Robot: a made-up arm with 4 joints.
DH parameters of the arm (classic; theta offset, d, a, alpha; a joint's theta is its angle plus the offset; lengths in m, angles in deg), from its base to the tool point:
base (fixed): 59.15 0 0.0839 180
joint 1: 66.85 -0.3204 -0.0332 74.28
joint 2: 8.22 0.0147 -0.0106 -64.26
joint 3: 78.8 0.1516 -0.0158 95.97
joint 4: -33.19 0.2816 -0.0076 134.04
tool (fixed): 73.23 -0.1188 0 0
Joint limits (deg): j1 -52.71..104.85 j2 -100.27..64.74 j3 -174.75..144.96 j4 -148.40..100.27
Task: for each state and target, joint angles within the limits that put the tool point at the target. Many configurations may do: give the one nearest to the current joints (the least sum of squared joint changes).
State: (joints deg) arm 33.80 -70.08 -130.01 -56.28
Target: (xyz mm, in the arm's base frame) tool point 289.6 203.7 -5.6
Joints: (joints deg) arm 70.69 -81.86 -125.95 -24.68
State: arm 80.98 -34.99 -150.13 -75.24
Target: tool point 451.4 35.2 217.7
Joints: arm 104.85 -22.13 -100.39 -41.34
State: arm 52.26 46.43 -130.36 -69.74
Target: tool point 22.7 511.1 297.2
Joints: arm 42.49 7.37 -145.14 -43.20
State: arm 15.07 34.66 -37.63 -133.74
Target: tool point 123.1 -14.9 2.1
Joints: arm 29.22 51.62 -0.29 -113.36
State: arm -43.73 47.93 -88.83 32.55
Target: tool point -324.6 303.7 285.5
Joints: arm -52.71 48.16 -98.73 -9.22
